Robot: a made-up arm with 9 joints. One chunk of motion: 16 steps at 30 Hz.
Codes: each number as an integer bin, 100 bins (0 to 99) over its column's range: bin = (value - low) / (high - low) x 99, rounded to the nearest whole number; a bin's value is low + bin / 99 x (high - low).
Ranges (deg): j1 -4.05..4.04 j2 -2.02..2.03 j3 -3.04..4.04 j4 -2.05..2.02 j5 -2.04..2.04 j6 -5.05..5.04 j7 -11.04..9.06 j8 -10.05..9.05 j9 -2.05..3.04
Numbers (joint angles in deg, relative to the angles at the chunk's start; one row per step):
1: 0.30 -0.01 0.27 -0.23 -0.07 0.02 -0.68 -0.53 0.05
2: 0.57 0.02 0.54 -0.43 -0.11 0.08 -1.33 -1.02 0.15
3: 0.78 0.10 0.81 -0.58 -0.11 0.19 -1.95 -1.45 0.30
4: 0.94 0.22 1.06 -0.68 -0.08 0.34 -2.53 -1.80 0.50
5: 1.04 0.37 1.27 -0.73 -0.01 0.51 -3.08 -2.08 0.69
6: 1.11 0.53 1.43 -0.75 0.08 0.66 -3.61 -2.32 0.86
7: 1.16 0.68 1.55 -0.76 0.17 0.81 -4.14 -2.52 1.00
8: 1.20 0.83 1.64 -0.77 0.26 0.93 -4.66 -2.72 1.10
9: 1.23 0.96 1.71 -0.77 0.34 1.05 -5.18 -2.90 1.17
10: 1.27 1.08 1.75 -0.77 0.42 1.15 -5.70 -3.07 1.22
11: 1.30 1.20 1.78 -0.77 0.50 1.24 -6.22 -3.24 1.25
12: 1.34 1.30 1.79 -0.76 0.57 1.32 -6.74 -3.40 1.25
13: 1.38 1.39 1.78 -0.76 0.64 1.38 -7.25 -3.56 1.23
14: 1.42 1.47 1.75 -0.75 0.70 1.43 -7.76 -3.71 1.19
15: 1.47 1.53 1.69 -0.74 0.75 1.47 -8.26 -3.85 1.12
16: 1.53 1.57 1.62 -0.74 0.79 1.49 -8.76 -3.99 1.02
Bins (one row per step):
1: 53 49 46 44 48 50 51 49 41
2: 57 50 50 39 47 50 48 47 43
3: 59 52 54 36 47 51 45 45 46
4: 61 55 57 33 48 53 42 43 50
5: 62 58 60 32 49 55 39 41 53
6: 63 62 63 32 51 56 37 40 57
7: 64 66 64 31 54 57 34 39 59
8: 64 70 65 31 56 59 31 38 61
9: 65 73 66 31 58 60 29 37 63
10: 65 76 67 31 60 61 26 36 64
11: 65 79 67 31 62 62 24 35 64
12: 66 81 68 31 63 63 21 34 64
13: 66 83 67 31 65 63 19 34 64
14: 67 85 67 32 66 64 16 33 63
15: 68 87 66 32 68 64 14 32 62
16: 68 88 65 32 69 64 11 31 60

